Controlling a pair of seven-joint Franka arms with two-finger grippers.
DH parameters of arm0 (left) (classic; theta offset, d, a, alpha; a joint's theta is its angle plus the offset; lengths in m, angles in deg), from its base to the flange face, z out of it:
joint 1: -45.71 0.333 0 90
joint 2: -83.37 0 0 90
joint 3: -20.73 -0.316 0.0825 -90
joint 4: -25.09 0 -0.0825 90
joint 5: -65.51 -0.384 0 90
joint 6: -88.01 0 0.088 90
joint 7: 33.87 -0.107 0 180
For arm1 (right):
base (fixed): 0 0 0 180
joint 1: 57.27 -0.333 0 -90
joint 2: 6.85 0 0 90
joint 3: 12.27 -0.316 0.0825 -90
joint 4: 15.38 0 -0.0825 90
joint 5: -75 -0.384 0 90
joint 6: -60.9 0 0.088 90
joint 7: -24.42 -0.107 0 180
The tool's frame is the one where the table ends.
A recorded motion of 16 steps. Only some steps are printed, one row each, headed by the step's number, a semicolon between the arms.
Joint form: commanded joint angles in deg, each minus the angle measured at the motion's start. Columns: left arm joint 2, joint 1, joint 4, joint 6, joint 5, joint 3, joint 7; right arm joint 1, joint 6, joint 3, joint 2, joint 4, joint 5, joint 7.
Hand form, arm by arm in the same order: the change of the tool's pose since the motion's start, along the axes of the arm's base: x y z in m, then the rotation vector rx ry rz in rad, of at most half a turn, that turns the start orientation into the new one. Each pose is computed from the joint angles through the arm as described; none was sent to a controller.
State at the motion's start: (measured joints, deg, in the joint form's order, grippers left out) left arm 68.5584 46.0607 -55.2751 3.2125 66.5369 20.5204 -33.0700; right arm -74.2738 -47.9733 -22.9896 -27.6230 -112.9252 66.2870 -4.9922
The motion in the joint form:
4: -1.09 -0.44 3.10 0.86 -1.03 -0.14 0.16; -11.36 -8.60 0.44 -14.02 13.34 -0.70 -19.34
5: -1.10 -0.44 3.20 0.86 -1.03 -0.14 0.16; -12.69 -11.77 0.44 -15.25 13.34 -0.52 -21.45
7: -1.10 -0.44 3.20 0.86 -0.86 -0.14 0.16; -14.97 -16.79 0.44 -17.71 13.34 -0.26 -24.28
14: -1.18 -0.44 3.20 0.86 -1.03 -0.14 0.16; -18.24 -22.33 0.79 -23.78 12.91 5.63 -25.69
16: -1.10 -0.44 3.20 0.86 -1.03 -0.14 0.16; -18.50 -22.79 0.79 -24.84 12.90 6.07 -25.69
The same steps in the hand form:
4: 0.0059 -0.0014 0.0119 0.0193 -0.0199 -0.0041; -0.0003 0.1364 -0.0457 0.0361 -0.0449 -0.1947
5: 0.0060 -0.0014 0.0126 0.0193 -0.0215 -0.0041; -0.0050 0.1514 -0.0562 0.0488 -0.0652 -0.2190
7: 0.0060 -0.0017 0.0126 0.0163 -0.0215 -0.0039; -0.0154 0.1763 -0.0791 0.0678 -0.0895 -0.2459
14: 0.0063 -0.0014 0.0117 0.0193 -0.0201 -0.0041; -0.0381 0.2012 -0.1505 0.0065 -0.1344 -0.1723
16: 0.0060 -0.0014 0.0126 0.0193 -0.0215 -0.0041; -0.0414 0.2027 -0.1631 -0.0029 -0.1304 -0.1636

